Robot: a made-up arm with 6 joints.
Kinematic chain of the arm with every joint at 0, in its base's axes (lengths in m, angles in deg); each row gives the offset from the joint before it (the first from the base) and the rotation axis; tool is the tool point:
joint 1: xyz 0 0 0.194 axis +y
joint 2: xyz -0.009 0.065 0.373 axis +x
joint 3: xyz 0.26 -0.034 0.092 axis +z
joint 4: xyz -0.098 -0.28 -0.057 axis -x
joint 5: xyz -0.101 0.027 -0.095 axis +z
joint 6: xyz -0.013 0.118 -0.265 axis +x
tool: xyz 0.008 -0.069 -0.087
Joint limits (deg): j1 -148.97..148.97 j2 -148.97..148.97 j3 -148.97..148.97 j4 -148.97..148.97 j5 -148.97..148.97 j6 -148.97..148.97
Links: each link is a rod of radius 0.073 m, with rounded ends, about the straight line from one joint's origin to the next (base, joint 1, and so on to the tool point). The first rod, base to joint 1, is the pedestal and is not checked.
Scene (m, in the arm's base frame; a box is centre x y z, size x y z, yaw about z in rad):
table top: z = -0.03
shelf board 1: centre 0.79 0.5 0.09 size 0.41 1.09 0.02 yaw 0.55
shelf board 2: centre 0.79 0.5 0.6 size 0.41 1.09 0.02 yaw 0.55
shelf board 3: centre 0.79 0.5 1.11 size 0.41 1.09 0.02 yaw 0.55
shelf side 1: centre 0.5 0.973 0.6 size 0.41 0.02 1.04 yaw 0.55
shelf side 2: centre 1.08 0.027 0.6 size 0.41 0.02 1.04 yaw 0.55
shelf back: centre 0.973 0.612 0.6 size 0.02 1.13 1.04 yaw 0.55
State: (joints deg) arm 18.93 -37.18 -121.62 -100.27 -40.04 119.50
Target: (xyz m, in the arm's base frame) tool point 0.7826 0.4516 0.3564
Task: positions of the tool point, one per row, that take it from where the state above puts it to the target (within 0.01 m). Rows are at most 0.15 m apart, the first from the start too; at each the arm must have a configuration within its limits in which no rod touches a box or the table.
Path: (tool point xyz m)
1: 0.5275 0.2711 0.5897
2: 0.5203 0.2862 0.4778
3: 0.4814 0.2669 0.3564
4: 0.5469 0.3307 0.3831
5: 0.6085 0.3742 0.4063
6: 0.6674 0.4042 0.4152
7: 0.7249 0.4283 0.4011
8: 0.7826 0.4516 0.3564

